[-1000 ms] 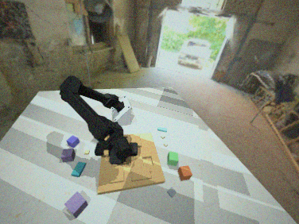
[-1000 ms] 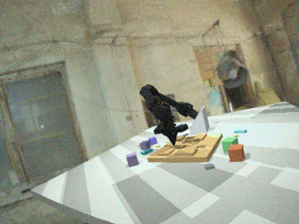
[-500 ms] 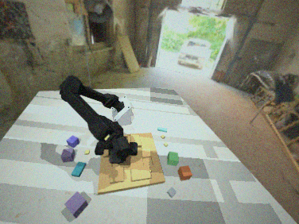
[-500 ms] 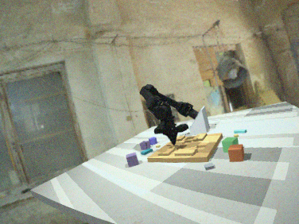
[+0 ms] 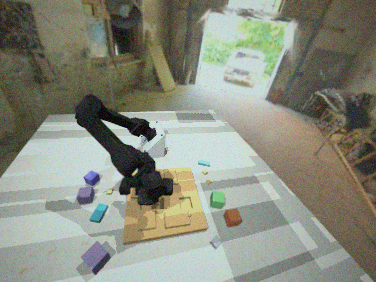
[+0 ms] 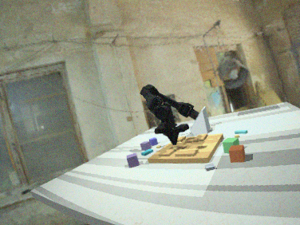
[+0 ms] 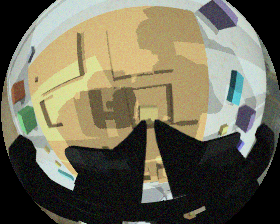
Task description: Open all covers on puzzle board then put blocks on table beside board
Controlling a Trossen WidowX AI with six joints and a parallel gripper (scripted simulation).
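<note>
My gripper tip is now 5 cm to the right of the tan puzzle board, 2 cm above it and 1 cm past it. Also, from my gripper tip: teal block (18 cm to the right, 3 cm below); then green block (28 cm to the left, 7 cm ahead, 1 cm below); then blue-violet block (22 cm to the right, 16 cm behind, 1 cm below).
</note>
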